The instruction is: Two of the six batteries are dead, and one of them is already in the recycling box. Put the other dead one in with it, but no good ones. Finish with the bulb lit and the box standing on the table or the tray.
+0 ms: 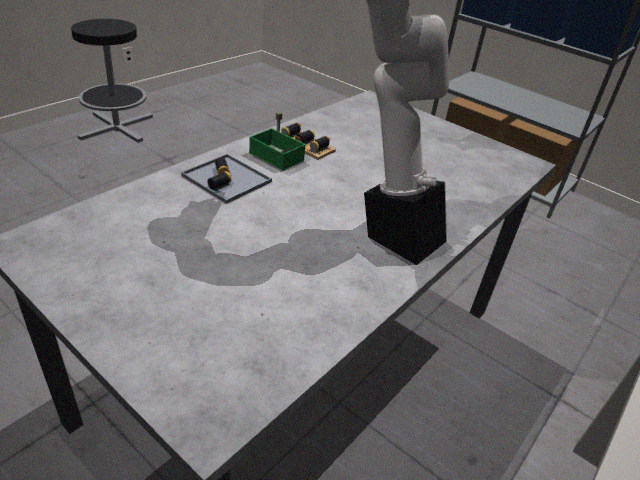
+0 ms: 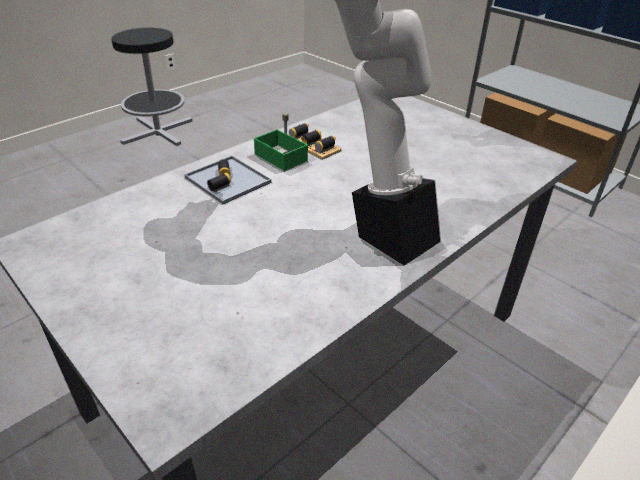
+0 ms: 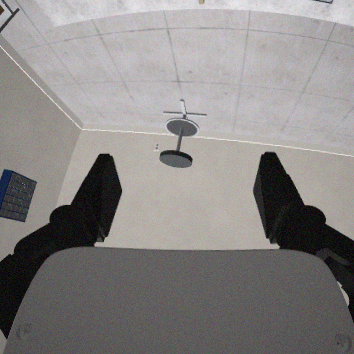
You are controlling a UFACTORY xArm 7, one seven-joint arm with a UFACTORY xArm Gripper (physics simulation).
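Where they show: gripper, between the fingertips: (image 3: 186, 171); arm's base, origin of its link: (image 1: 404, 187) (image 2: 393, 186).
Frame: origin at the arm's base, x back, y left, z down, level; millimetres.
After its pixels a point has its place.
Note:
The green recycling box (image 1: 283, 155) {x -423, y -33, z 88 mm} (image 2: 285, 156) {x -421, y -38, z 90 mm} stands on the table; its inside is too small to make out. Two black-and-yellow batteries lie on the tray (image 1: 248, 191) {x -410, y 136, z 137 mm} (image 2: 247, 191) {x -411, y 131, z 136 mm}: a front battery (image 1: 218, 180) {x -483, y 183, z 111 mm} (image 2: 218, 181) {x -483, y 178, z 112 mm} on its side, and a back battery (image 1: 222, 165) {x -530, y 120, z 107 mm} (image 2: 223, 166) {x -532, y 118, z 106 mm} touching or close to it. Three batteries (image 1: 320, 143) {x -408, y -207, z 103 mm} (image 2: 325, 143) {x -407, y -209, z 104 mm} lie in a row on a wooden holder (image 1: 324, 153) {x -389, y -209, z 133 mm} (image 2: 328, 153) {x -390, y -206, z 133 mm} right of the box. A small post (image 1: 278, 121) {x -577, y -193, z 80 mm} (image 2: 285, 122) {x -577, y -194, z 80 mm}, perhaps the bulb's, stands behind the box; I cannot tell if it is lit. My gripper (image 3: 186, 171) {x -378, y -110, z -545 mm} is open and empty, high up.
The arm's black base block (image 1: 405, 222) {x 57, y 81, z 42 mm} (image 2: 397, 222) {x 76, y 82, z 32 mm} stands near the table's right edge. A stool (image 1: 104, 32) (image 2: 142, 40) (image 3: 176, 159) stands on the floor beyond the table. A shelf unit with brown boxes (image 1: 537, 139) (image 2: 578, 144) stands behind at the right.

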